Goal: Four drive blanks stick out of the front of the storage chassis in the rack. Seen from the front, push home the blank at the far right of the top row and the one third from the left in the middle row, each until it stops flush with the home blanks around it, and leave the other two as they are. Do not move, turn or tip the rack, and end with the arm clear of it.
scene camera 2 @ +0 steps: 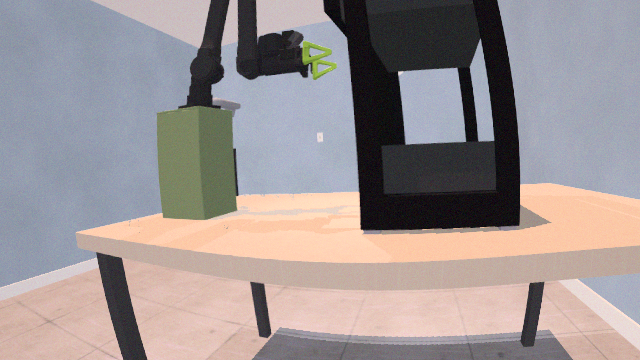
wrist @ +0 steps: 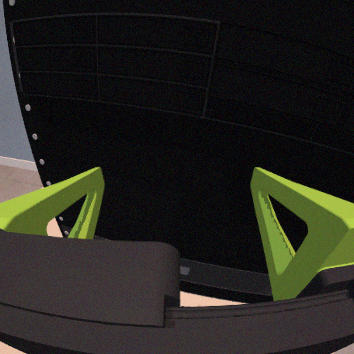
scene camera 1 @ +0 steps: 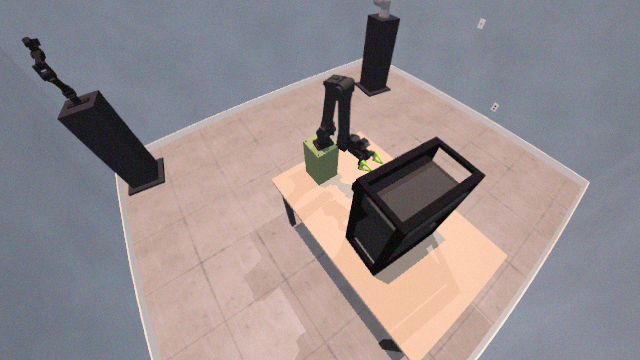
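Where they show: gripper, between the fingertips: (scene camera 2: pixel 334 59) (wrist: pixel 176 175) (scene camera 1: pixel 377 167); arm's base, origin of its link: (scene camera 2: pixel 199 111) (scene camera 1: pixel 323 143).
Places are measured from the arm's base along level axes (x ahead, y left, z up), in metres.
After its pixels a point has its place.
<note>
The black rack (scene camera 1: pixel 382 206) @[x 0.689, y -0.102, z 0.304 m] (scene camera 2: pixel 375 125) @[x 0.567, y -0.119, z -0.127 m] stands upright on the table. In the wrist view its dark front (wrist: pixel 150 215) @[x 0.506, y 0.180, z -0.064 m] fills much of the picture. Faint lines across the upper part outline a three-row grid of panels on the chassis front (wrist: pixel 150 61) @[x 0.491, y 0.184, z 0.152 m]. It is too dark to tell which blanks stick out or sit flush. In scene camera 2 a dark part (scene camera 2: pixel 336 12) @[x 0.496, y -0.074, z 0.137 m] juts from the rack's front at the top edge. My gripper (scene camera 1: pixel 376 167) @[x 0.402, y 0.129, z 0.103 m] (scene camera 2: pixel 333 59) @[x 0.402, y 0.129, z 0.103 m] (wrist: pixel 176 175) @[x 0.402, y 0.129, z 0.103 m] is open and empty, in front of the rack. In scene camera 2 a gap shows between its fingertips and the rack post.
The arm stands on a green pedestal (scene camera 1: pixel 321 162) @[x 0.087, y -0.059, z -0.074 m] (scene camera 2: pixel 197 165) @[x 0.082, y -0.087, z -0.170 m] on the wooden table (scene camera 1: pixel 425 310) @[x 1.115, y 0.052, z -0.317 m] (scene camera 2: pixel 300 250) @[x 0.473, y -0.237, z -0.317 m], facing the rack's front. A row of pale round dots runs down the rack's left edge in the wrist view. Two black columns (scene camera 1: pixel 107 142) (scene camera 1: pixel 380 55) stand on the floor away from the table.
</note>
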